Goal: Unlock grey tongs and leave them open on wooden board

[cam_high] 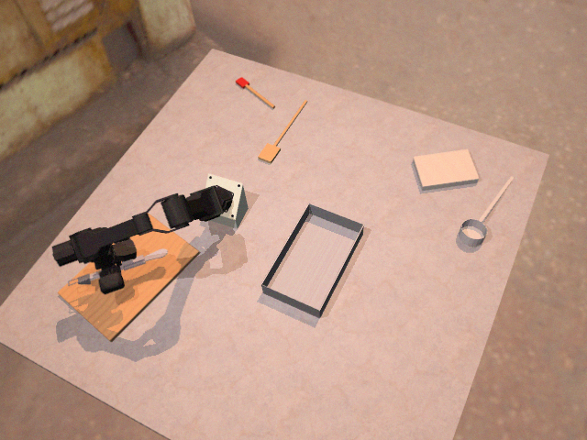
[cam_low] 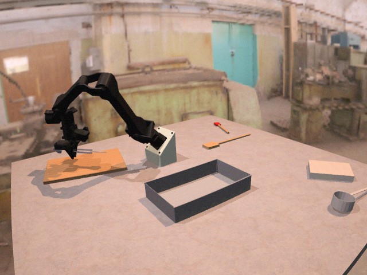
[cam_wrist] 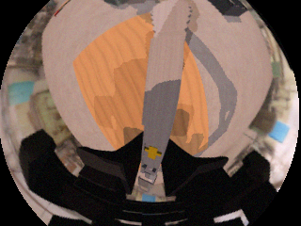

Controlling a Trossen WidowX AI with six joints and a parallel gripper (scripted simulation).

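The wooden board is 4 cm to the left of my gripper tip, 4 cm below it and 1 cm ahead of it. Also, from my gripper tip: red spatula 85 cm to the left, 4 cm below, 4 cm behind; pale block 79 cm to the left, 71 cm ahead, 3 cm below; roasting tin 48 cm ahead, 31 cm to the left, 2 cm below.
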